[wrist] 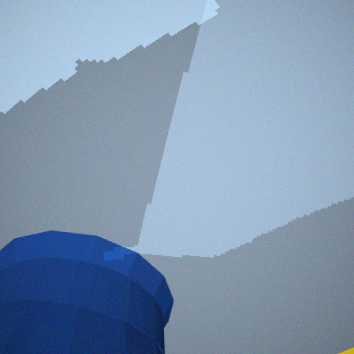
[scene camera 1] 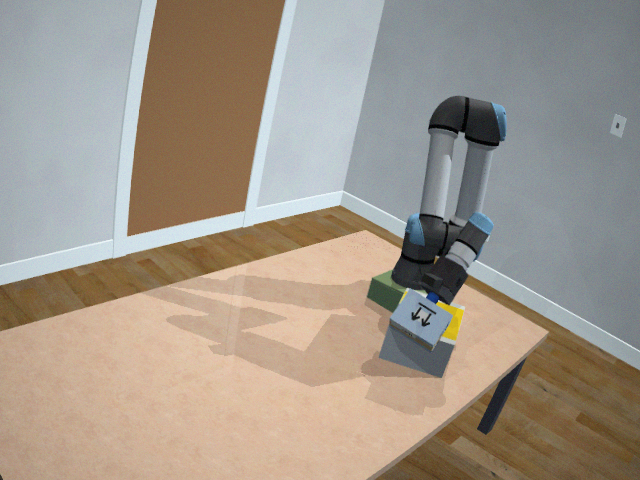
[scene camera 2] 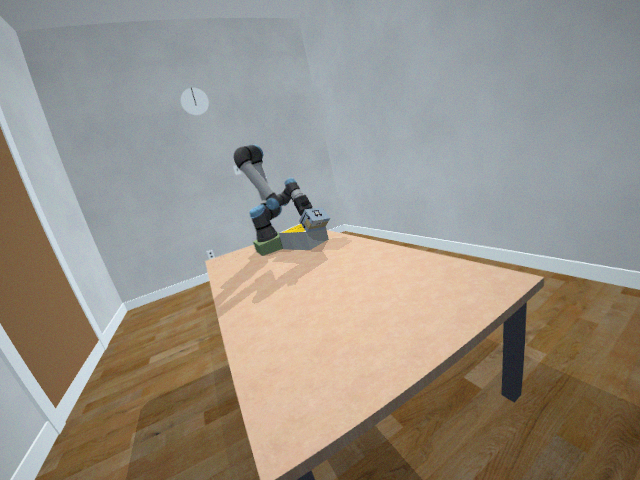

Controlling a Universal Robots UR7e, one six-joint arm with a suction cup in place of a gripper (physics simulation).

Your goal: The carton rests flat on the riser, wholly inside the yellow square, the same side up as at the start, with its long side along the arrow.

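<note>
The carton (scene camera 1: pixel 420 318) (scene camera 2: pixel 314 218) is a flat grey-blue box with black arrow marks on its upper face. It is tilted and sits over the front-left part of the grey riser (scene camera 1: pixel 413 356) (scene camera 2: pixel 300 240). It covers part of the yellow square (scene camera 1: pixel 454 320) (scene camera 2: pixel 294 229) and reaches past the riser's left edge. My suction cup (scene camera 1: pixel 432 297) (wrist: pixel 70 298) presses on the carton's far edge and holds it. In the wrist view the carton's pale face (wrist: pixel 246 158) fills the frame. The arrow on the riser is hidden.
The riser stands near the table's (scene camera 1: pixel 223 381) (scene camera 2: pixel 366 333) right edge, next to the arm's green base block (scene camera 1: pixel 384 290) (scene camera 2: pixel 268 246). The arm is folded low over the riser. Walls stand close behind the arm.
</note>
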